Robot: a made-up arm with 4 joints.
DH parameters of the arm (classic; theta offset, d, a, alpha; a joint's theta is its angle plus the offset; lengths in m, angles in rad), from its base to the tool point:
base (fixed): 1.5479 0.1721 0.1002 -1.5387
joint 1: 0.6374 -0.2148 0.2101 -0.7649
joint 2: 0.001 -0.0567 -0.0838 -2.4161
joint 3: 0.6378 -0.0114 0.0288 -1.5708
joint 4: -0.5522 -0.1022 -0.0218 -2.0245
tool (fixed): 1.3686 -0.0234 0 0
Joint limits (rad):
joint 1: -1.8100..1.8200
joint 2: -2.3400..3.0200
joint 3: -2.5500..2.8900
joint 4: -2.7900..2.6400
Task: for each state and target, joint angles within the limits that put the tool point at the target. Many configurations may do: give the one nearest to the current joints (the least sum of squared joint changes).
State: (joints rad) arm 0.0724 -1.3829 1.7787 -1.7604
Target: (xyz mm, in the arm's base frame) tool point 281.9 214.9 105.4
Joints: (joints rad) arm 0.0997 -1.5194 1.5234 -1.6272
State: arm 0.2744 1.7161 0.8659 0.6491
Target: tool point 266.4 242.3 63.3
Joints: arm 0.0485 1.0583 0.3020 1.1640
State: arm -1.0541 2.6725 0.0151 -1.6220
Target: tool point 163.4 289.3 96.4
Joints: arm -0.2071 2.2109 -0.3737 -1.6126
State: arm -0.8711 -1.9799 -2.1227 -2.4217
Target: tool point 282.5 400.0 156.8
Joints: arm -0.9662 -1.8378 -1.6035 -2.4224
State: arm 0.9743 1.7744 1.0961 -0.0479
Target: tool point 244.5 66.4 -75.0
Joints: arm 1.1965 1.3167 1.0999 -0.6114
